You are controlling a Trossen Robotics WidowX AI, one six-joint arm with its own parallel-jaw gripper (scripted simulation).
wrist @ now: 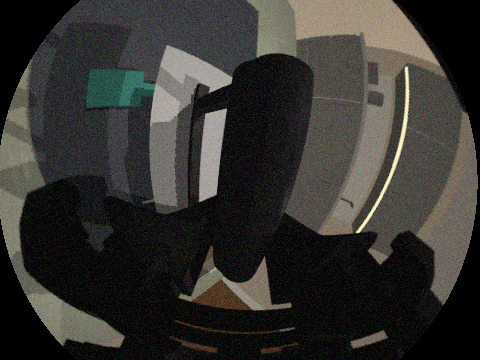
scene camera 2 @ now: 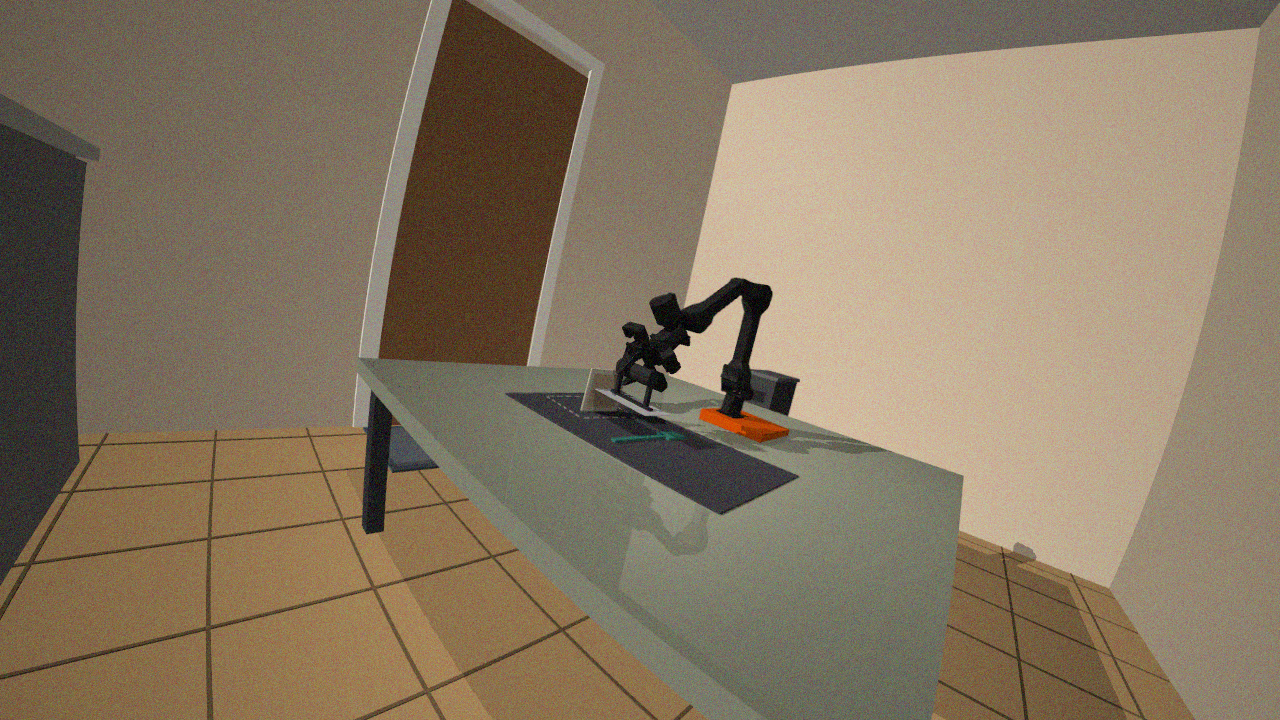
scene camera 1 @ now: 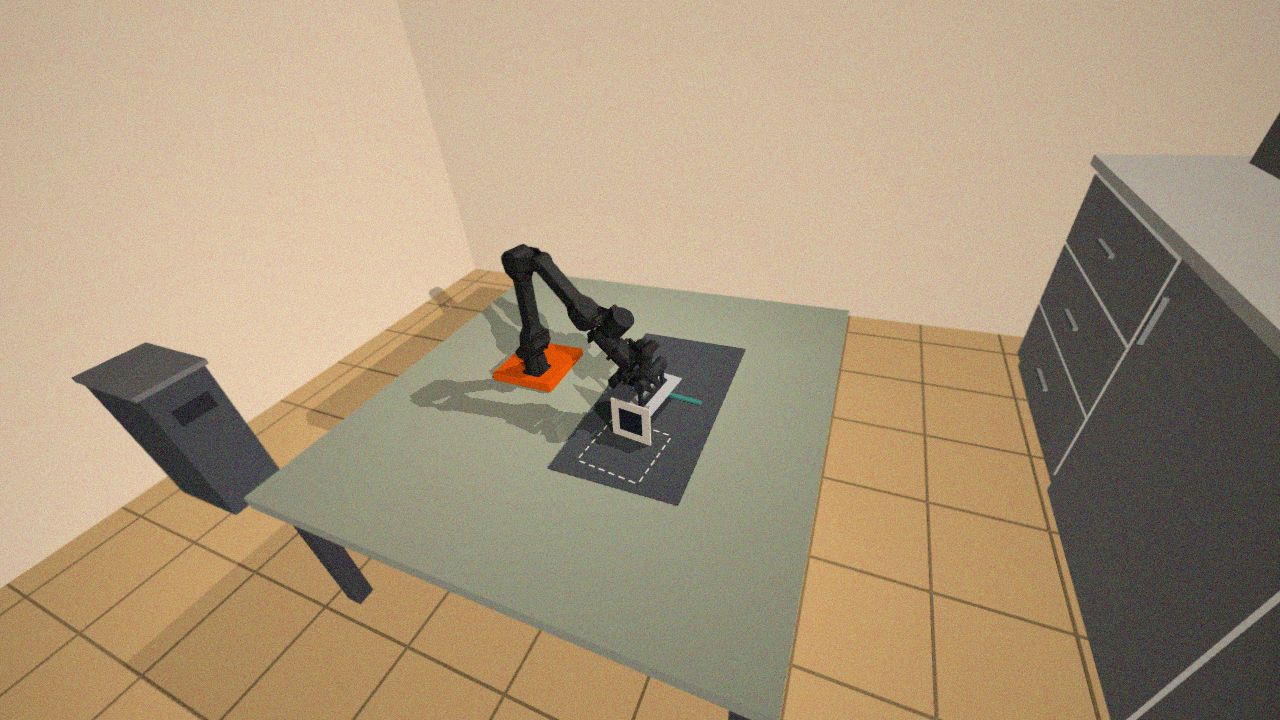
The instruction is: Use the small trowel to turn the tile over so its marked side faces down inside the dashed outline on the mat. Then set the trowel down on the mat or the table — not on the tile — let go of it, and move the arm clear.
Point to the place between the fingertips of my gripper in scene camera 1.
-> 656, 388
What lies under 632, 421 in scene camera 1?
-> A tile.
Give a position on a teal trowel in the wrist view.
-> At 117, 88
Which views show my gripper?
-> The wrist view, scene camera 2 and scene camera 1: all of them.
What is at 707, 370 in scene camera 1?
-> A dark mat.
